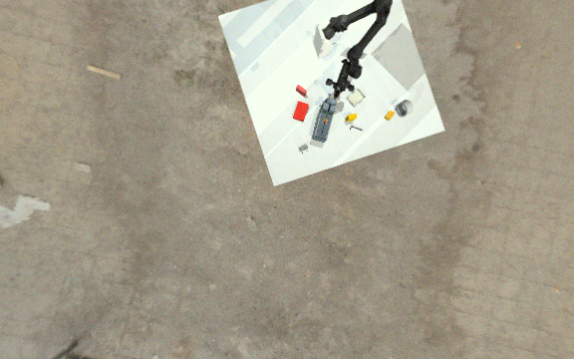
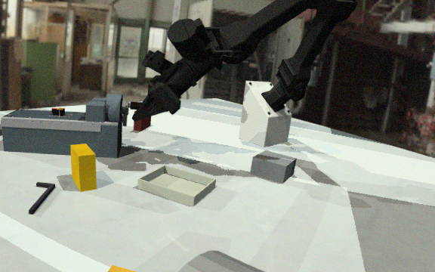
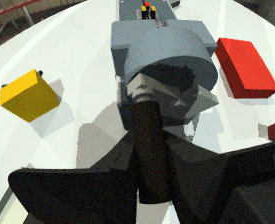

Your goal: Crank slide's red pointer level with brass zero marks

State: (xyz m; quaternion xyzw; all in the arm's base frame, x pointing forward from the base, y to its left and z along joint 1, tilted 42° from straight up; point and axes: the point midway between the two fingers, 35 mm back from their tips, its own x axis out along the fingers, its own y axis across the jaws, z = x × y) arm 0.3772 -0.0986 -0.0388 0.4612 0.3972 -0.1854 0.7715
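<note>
The red pointer lies 14 cm to the right of my gripper tip and 12 cm ahead of it. Also, from my gripper tip: shallow grey tray (17 cm to the left, 7 cm below, 4 cm ahead); dark crank handle (3 cm above, 1 cm to the left, 1 cm behind); yellow block (16 cm ahead, 6 cm to the left, 5 cm below).
</note>
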